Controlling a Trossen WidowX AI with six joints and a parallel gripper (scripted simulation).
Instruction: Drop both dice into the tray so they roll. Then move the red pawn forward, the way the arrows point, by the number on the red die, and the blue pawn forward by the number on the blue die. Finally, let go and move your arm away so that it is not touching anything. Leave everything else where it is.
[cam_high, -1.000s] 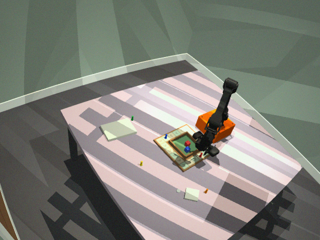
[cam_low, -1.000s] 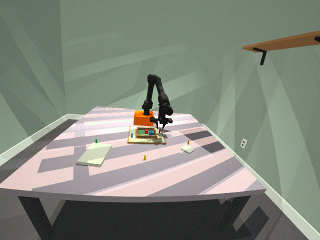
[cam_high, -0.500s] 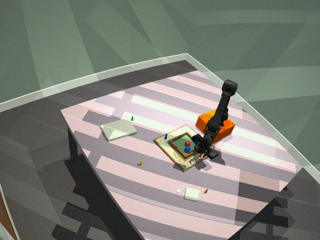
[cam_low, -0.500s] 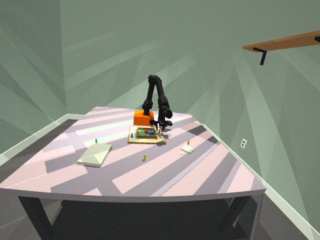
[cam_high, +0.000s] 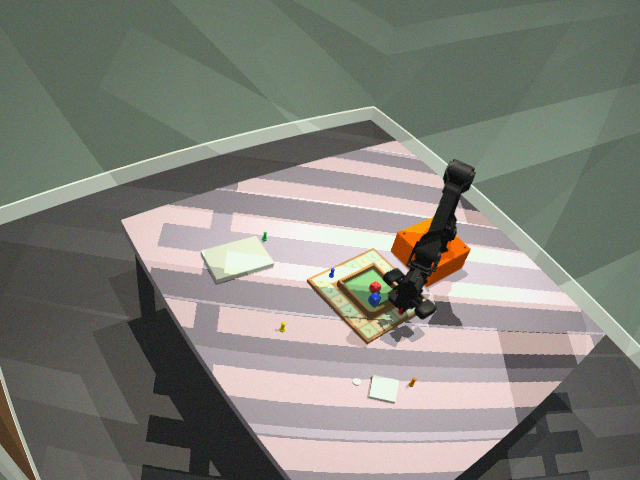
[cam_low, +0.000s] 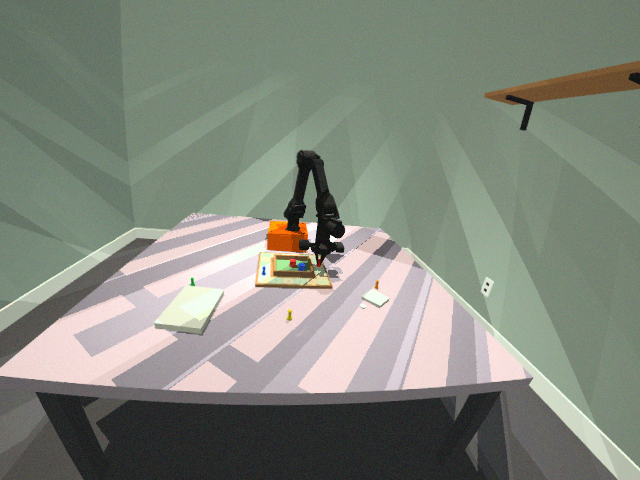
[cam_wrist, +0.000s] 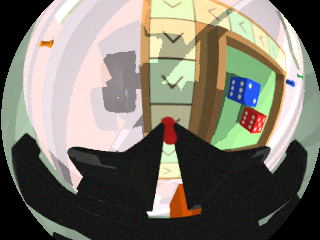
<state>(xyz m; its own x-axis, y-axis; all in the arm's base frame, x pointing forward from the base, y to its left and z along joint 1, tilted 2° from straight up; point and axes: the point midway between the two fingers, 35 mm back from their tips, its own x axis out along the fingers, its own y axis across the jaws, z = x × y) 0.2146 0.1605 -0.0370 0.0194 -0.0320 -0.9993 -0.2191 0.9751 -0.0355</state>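
The blue pawn is 150 mm ahead of my gripper tip, 200 mm to the right of it and 10 mm above it. From my gripper tip the other things lie so: orange pawn: 90 mm ahead, 240 mm to the left, 10 mm below; red pawn: 10 mm above; yellow pawn: 370 mm ahead, 50 mm to the right, 10 mm below.
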